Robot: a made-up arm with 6 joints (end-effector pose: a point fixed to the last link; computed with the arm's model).
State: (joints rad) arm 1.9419 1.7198 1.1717 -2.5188 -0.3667 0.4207
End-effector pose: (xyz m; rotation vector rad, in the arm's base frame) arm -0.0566 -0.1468 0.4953 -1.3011 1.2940 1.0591
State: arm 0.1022 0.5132 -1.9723 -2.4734 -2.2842 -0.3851
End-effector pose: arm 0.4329 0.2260 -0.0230 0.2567 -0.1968 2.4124
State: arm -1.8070 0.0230 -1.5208 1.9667 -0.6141 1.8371
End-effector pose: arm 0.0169 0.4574 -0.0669 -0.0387 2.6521 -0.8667
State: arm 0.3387 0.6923 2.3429 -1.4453 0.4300 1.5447
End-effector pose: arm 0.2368 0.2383 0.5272 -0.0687 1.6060 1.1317
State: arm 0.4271 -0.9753 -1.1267 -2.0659 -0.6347 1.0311
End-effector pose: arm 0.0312 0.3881 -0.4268 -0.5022 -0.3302 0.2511
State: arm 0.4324 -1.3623 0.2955 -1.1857 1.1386 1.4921
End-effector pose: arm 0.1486 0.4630 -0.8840 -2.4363 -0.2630 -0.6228
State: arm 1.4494 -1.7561 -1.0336 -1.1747 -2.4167 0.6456
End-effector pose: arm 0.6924 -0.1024 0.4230 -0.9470 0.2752 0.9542
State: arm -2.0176 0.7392 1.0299 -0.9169 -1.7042 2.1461
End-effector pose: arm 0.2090 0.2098 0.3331 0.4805 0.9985 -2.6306
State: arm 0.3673 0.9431 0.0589 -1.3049 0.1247 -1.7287
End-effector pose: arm -0.0050 0.0477 0.4068 -0.1465 2.5330 1.1162
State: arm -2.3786 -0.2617 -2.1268 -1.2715 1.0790 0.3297
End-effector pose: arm -0.5442 0.8699 0.5228 -0.8323 1.0196 -0.4261
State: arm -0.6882 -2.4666 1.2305 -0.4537 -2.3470 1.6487
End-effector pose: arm -0.7291 -0.1657 -0.2279 -0.1408 0.5251 -0.0262
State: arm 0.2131 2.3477 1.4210 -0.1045 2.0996 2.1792
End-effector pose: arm -0.2286 -0.5414 -0.0521 0.2424 -0.7895 -0.0863
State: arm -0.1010 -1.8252 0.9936 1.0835 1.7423 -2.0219
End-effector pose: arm -0.2253 0.2203 -0.9587 0.1852 0.1396 -1.4314
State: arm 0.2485 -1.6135 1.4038 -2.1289 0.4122 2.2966
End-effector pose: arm 0.3297 0.4345 -0.7001 -1.3306 1.0933 -0.8056
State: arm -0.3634 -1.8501 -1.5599 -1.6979 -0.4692 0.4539
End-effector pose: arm -0.4361 0.0306 -0.4220 -1.5448 0.4586 0.8856
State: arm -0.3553 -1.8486 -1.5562 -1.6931 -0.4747 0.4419
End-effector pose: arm -0.4307 0.0328 -0.4237 -1.5496 0.4653 0.8740
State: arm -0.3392 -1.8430 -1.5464 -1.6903 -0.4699 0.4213
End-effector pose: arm -0.4260 0.0396 -0.4313 -1.5630 0.4676 0.8354
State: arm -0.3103 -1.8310 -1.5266 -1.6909 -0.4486 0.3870
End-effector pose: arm -0.4216 0.0541 -0.4488 -1.5879 0.4634 0.7529
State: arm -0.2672 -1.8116 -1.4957 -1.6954 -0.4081 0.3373
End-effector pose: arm -0.4154 0.0783 -0.4787 -1.6203 0.4525 0.6197
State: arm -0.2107 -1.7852 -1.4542 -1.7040 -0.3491 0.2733
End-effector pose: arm -0.4033 0.1133 -0.5216 -1.6506 0.4371 0.4370
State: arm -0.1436 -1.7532 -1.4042 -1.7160 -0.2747 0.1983
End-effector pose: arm -0.3796 0.1589 -0.5757 -1.6670 0.4200 0.2147
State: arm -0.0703 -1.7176 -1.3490 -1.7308 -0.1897 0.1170
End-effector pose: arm -0.3404 0.2127 -0.6358 -1.6603 0.4045 -0.0312
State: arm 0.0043 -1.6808 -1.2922 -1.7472 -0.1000 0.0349
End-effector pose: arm -0.2847 0.2706 -0.6944 -1.6269 0.3927 -0.2812
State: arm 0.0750 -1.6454 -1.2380 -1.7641 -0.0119 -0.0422
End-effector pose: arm -0.2173 0.3271 -0.7443 -1.5711 0.3852 -0.5152
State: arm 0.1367 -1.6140 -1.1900 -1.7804 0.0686 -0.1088
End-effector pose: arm -0.1472 0.3769 -0.7814 -1.5039 0.3813 -0.7168
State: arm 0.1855 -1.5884 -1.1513 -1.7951 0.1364 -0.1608
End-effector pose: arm -0.0844 0.4165 -0.8058 -1.4387 0.3796 -0.8754
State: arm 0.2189 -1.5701 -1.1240 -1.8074 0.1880 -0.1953
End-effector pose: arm -0.0373 0.4440 -0.8203 -1.3879 0.3779 -0.9861
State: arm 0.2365 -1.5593 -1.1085 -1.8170 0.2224 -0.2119
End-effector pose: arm -0.0098 0.4597 -0.8288 -1.3589 0.3748 -1.0507
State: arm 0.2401 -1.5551 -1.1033 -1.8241 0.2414 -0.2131
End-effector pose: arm -0.0012 0.4658 -0.8341 -1.3517 0.3701 -1.0762
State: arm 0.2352 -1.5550 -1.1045 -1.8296 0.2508 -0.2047
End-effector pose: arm -0.0046 0.4660 -0.8378 -1.3587 0.3640 -1.0778
